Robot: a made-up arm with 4 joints. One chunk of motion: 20 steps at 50 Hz.
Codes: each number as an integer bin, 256 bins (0 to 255) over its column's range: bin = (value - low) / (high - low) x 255, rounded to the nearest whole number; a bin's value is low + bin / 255 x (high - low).
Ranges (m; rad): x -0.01..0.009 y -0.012..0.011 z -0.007..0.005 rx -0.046..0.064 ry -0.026..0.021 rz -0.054..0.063
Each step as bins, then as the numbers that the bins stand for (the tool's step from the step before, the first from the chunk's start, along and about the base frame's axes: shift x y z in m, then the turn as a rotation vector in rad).
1 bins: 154 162 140 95 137 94
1 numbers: 0.00147 0.00261 -0.00041 -0.00502 -0.00075 -0.01087
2 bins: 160 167 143 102 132 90
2 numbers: 0.00192 0.00306 -0.00027 -0.00200 -0.00167 -0.01271
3 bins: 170 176 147 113 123 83
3 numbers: 0.00267 0.00387 -0.00008 0.00275 -0.00333 -0.01592
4 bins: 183 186 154 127 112 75
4 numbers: 0.00364 0.00478 0.00025 0.00878 -0.00536 -0.01959
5 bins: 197 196 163 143 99 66
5 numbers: 0.00468 0.00568 0.00067 0.01569 -0.00775 -0.02372
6 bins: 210 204 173 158 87 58
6 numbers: 0.00565 0.00640 0.00114 0.02216 -0.00996 -0.02739
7 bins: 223 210 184 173 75 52
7 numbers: 0.00662 0.00694 0.00166 0.02863 -0.01218 -0.03014
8 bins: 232 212 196 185 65 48
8 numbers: 0.00729 0.00712 0.00222 0.03380 -0.01402 -0.03198
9 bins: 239 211 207 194 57 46
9 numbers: 0.00781 0.00703 0.00274 0.03769 -0.01549 -0.03289
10 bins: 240 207 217 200 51 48
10 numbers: 0.00788 0.00667 0.00321 0.04027 -0.01660 -0.03198
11 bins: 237 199 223 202 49 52
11 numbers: 0.00766 0.00595 0.00349 0.04114 -0.01697 -0.03014
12 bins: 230 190 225 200 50 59
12 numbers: 0.00714 0.00514 0.00359 0.04027 -0.01678 -0.02693
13 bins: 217 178 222 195 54 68
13 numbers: 0.00617 0.00405 0.00345 0.03812 -0.01605 -0.02280
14 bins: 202 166 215 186 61 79
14 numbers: 0.00505 0.00297 0.00312 0.03424 -0.01476 -0.01775
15 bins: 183 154 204 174 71 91
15 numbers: 0.00364 0.00189 0.00260 0.02906 -0.01291 -0.01225
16 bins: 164 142 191 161 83 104
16 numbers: 0.00222 0.00081 0.00199 0.02345 -0.01070 -0.00628
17 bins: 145 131 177 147 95 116
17 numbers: 0.00080 -0.00018 0.00133 0.01741 -0.00849 -0.00078
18 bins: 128 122 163 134 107 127
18 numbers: -0.00046 -0.00100 0.00067 0.01180 -0.00628 0.00427
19 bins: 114 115 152 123 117 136
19 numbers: -0.00151 -0.00163 0.00015 0.00706 -0.00444 0.00840
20 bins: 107 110 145 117 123 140
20 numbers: -0.00203 -0.00208 -0.00018 0.00447 -0.00333 0.01024
